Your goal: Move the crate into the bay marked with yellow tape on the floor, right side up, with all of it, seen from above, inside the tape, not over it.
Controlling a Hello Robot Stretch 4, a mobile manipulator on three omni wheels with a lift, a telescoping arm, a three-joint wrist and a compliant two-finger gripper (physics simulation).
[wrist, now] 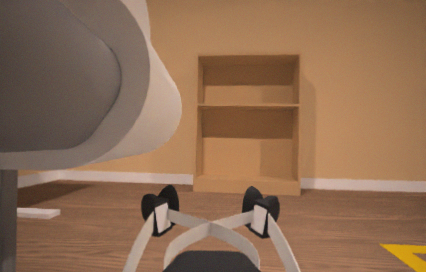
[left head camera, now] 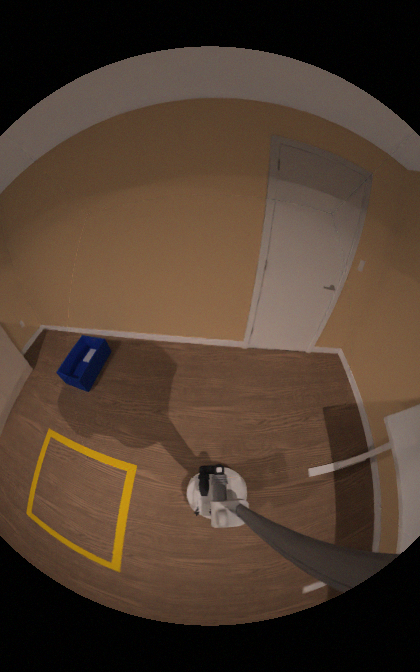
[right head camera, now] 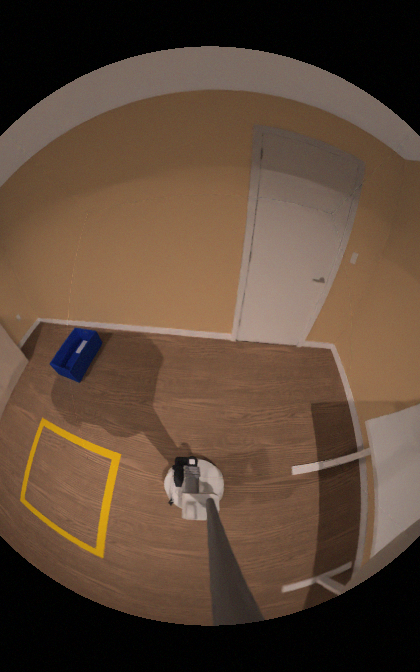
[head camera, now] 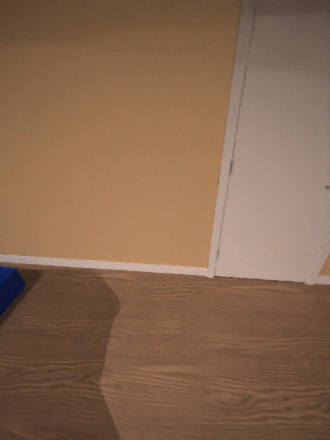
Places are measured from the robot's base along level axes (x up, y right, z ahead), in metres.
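Where they show: gripper, between the fingertips: (wrist: 210,201).
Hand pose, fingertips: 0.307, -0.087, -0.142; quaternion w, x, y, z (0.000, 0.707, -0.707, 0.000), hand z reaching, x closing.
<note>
After its pixels a point has its place, as x, y, z.
A blue crate (head camera: 9,287) @[0.104, -1.249, 1.293] (left head camera: 75,384) (right head camera: 69,373) stands upright, open side up, on the floor near the far wall at the left, with a white patch on its inner side. The bay of yellow tape (left head camera: 122,515) (right head camera: 108,505) lies on the floor at the left, nearer than the crate and apart from it; a corner of the tape also shows at the lower right of the wrist view (wrist: 404,254) @[-0.027, -0.785, -0.817]. My gripper (wrist: 210,201) @[0.307, -0.087, -0.142] is open, its fingertips apart with no object between them, and it is well away from the crate.
A wooden shelf unit (wrist: 296,150) @[0.301, -0.746, -1.900] stands against a wall in the wrist view. A white table (left head camera: 407,465) (right head camera: 395,480) with floor-level feet is at the right. A closed door (head camera: 270,150) @[1.107, 0.641, 1.464] (left head camera: 295,260) (right head camera: 280,250) is in the far wall. A pale furniture piece (left head camera: 10,370) (right head camera: 7,365) stands at the left edge.
</note>
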